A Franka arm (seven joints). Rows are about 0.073 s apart.
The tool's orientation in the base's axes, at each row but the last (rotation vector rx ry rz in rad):
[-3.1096, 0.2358, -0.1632]
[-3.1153, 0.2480, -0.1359]
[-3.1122, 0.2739, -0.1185]
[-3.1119, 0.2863, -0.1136]
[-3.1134, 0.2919, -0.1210]
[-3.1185, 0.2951, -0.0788]
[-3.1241, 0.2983, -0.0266]
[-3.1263, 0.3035, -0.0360]
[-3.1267, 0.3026, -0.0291]
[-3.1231, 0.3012, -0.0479]
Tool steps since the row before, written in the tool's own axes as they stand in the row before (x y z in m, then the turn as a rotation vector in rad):
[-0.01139, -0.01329, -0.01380, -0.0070, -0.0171, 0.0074]
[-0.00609, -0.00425, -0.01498, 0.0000, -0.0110, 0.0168]
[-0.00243, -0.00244, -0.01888, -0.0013, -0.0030, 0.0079]
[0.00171, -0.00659, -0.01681, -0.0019, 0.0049, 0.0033]
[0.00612, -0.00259, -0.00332, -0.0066, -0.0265, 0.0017]
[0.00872, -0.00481, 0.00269, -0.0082, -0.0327, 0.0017]
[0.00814, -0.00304, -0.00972, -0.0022, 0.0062, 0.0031]
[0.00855, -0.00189, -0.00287, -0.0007, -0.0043, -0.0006]
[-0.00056, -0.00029, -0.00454, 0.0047, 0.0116, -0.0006]
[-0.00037, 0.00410, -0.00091, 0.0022, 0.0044, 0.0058]
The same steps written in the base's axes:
[-0.01067, 0.01471, 0.01291, -0.0035, 0.0180, -0.0076]
[-0.00663, 0.00506, 0.01449, 0.0032, 0.0110, -0.0165]
[-0.00341, 0.00267, 0.01870, -0.0001, 0.0032, -0.0079]
[0.00164, 0.00604, 0.01702, -0.0025, -0.0044, -0.0035]
[0.00622, 0.00139, 0.00382, -0.0014, 0.0273, -0.0017]
[0.00959, 0.00310, -0.00219, -0.0018, 0.0337, -0.0017]
[0.00840, 0.00143, 0.00987, -0.0033, -0.0057, -0.0032]
[0.00869, 0.00022, 0.00307, 0.0001, 0.0044, 0.0006]
[-0.00058, 0.00040, 0.00453, 0.0024, -0.0123, 0.0007]
[-0.00117, -0.00395, 0.00087, 0.0015, -0.0047, -0.0058]

